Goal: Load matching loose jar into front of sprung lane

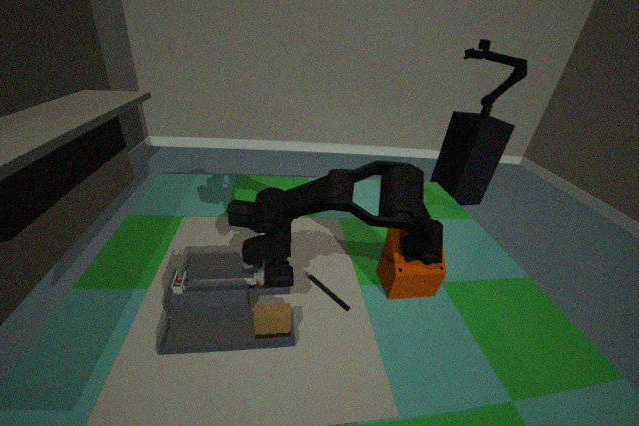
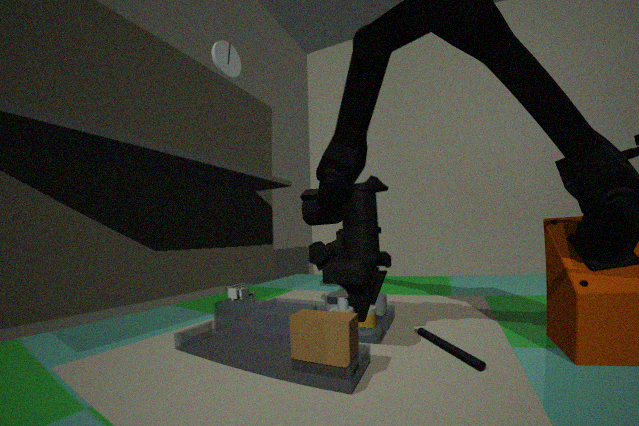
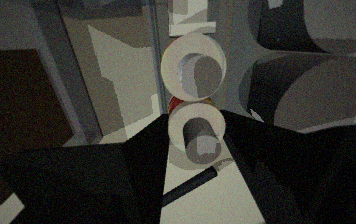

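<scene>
The black pen lies 120 mm behind my gripper tip, 40 mm to the left of it and 30 mm below it. Also, from my gripper tip: grey lane fixture 140 mm ahead, 10 mm to the left, 10 mm below; then tan box 130 mm to the left, 30 mm ahead, 10 mm above; then red part 220 mm ahead, 40 mm above, 20 mm to the left.
</scene>
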